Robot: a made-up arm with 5 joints.
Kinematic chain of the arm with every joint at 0, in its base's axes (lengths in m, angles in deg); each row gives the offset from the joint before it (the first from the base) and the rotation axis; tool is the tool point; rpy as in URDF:
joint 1: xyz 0 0 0.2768 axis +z
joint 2: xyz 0 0 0 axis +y
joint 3: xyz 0.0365 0 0.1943 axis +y
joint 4: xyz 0.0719 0 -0.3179 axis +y
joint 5: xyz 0.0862 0 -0.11 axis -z
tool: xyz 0 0 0 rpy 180 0 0
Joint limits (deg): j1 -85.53..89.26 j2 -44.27..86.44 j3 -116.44..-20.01 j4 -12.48..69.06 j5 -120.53..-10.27
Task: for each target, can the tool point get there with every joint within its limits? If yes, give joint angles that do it. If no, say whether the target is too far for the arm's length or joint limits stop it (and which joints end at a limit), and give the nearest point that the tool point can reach.
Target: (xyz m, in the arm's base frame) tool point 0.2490 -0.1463 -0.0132
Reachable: yes | joints -30.44 32.15 -34.07 8.99 -79.45
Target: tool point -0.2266 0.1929 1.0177
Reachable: no: too far | nearest point -0.1103 0.0939 0.8847 | short by 0.203 m
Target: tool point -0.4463 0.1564 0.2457
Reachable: no: joint limits stop it (at a limit: joint 2, joint 3, joint 4) | nearest point -0.1935 0.0678 0.0774 | short by 0.316 m
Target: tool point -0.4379 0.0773 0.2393
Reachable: no: joint limits stop it (at a limit: joint 2, joint 3, joint 4) | nearest point -0.2019 0.0356 0.0774 | short by 0.289 m
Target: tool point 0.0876 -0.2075 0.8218
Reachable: yes | joints -67.12 -29.23 -93.01 4.74 -59.07
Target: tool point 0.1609 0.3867 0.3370
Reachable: yes | joints 67.41 -18.03 -44.80 33.94 -59.41
